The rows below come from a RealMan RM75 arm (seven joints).
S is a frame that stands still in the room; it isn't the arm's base.
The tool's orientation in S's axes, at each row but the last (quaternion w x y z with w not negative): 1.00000, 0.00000, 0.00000, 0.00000; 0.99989, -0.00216, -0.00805, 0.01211; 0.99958, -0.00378, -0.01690, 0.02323; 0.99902, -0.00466, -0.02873, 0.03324; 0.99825, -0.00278, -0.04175, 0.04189; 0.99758, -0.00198, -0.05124, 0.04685; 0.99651, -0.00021, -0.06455, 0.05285; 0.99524, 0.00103, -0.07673, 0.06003; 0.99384, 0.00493, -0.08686, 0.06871; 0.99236, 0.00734, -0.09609, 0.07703; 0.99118, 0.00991, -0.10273, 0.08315; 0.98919, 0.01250, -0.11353, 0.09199; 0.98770, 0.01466, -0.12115, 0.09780
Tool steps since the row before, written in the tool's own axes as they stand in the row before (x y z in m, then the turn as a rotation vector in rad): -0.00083, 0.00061, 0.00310, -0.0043, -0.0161, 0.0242; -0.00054, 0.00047, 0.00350, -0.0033, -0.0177, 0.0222; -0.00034, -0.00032, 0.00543, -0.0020, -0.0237, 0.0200; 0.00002, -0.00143, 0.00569, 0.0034, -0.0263, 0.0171; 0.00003, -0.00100, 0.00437, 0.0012, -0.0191, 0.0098; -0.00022, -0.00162, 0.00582, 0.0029, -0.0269, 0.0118; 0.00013, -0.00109, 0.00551, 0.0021, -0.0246, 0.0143; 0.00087, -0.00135, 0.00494, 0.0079, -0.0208, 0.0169; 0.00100, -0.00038, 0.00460, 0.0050, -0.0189, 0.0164; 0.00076, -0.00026, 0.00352, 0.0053, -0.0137, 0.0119; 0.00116, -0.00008, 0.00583, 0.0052, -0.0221, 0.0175; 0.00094, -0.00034, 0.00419, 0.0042, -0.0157, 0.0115; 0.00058, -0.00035, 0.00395, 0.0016, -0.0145, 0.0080
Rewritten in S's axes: -0.00083, 0.00061, 0.00310, -0.0043, -0.0161, 0.0242; -0.00061, 0.00047, 0.00349, -0.0032, -0.0177, 0.0222; -0.00051, -0.00030, 0.00542, -0.0016, -0.0236, 0.0201; -0.00021, -0.00138, 0.00570, 0.0041, -0.0259, 0.0176; -0.00025, -0.00098, 0.00437, 0.0020, -0.0189, 0.0100; -0.00066, -0.00164, 0.00578, 0.0042, -0.0265, 0.0123; -0.00047, -0.00111, 0.00549, 0.0028, -0.0243, 0.0146; 0.00026, -0.00129, 0.00502, 0.0077, -0.0199, 0.0181; 0.00024, -0.00034, 0.00470, 0.0047, -0.0184, 0.0171; 0.00011, -0.00025, 0.00360, 0.0050, -0.0131, 0.0127; -0.00004, -0.00010, 0.00594, 0.0052, -0.0216, 0.0181; 0.00003, -0.00036, 0.00429, 0.0044, -0.0152, 0.0121; -0.00031, -0.00044, 0.00397, 0.0025, -0.0143, 0.0081
